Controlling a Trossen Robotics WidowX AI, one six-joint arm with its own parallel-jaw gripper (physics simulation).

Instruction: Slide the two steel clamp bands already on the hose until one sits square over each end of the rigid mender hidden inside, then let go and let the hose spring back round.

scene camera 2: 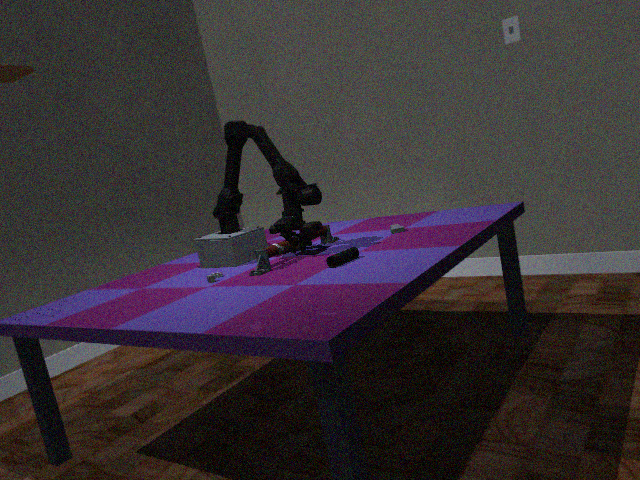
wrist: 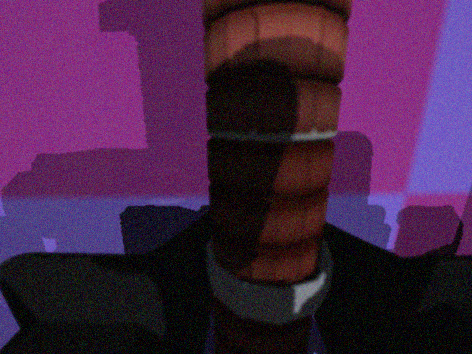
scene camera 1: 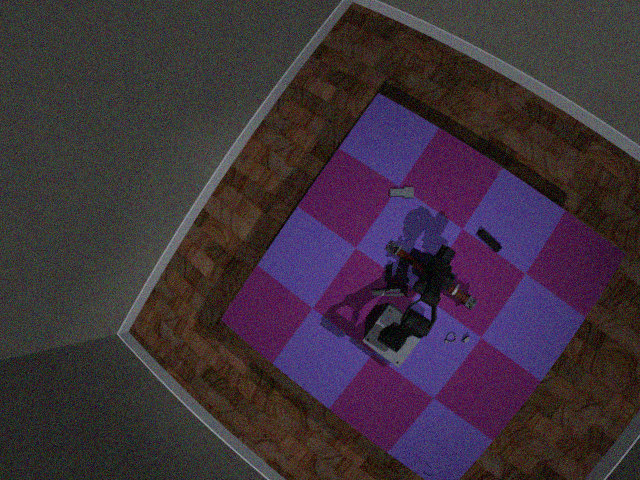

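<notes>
A ribbed red-brown hose [scene camera 1: 410, 256] [scene camera 2: 276, 249] [wrist: 305, 168] lies across two small grey end stands [scene camera 1: 391, 247] [scene camera 1: 470, 302] on the chequered table [scene camera 1: 385, 138] [scene camera 2: 318, 305]. In the wrist view a broad steel clamp band [wrist: 270, 298] rings the hose right between my fingers. A second band [wrist: 313, 135] shows as a thin bright line farther along the hose. My gripper [scene camera 1: 434, 274] [scene camera 2: 295, 240] [wrist: 255, 213] is down over the middle of the hose and shut on the near band and the hose inside it. The mender is hidden.
The arm's grey base block [scene camera 1: 390, 340] [scene camera 2: 230, 246] stands beside the hose. A dark cylinder [scene camera 1: 489, 239] [scene camera 2: 342, 257], a grey block [scene camera 1: 402, 192] [scene camera 2: 397, 229], a flat grey bar [scene camera 1: 387, 292] and a small loose ring [scene camera 1: 450, 337] [scene camera 2: 214, 275] lie around it.
</notes>
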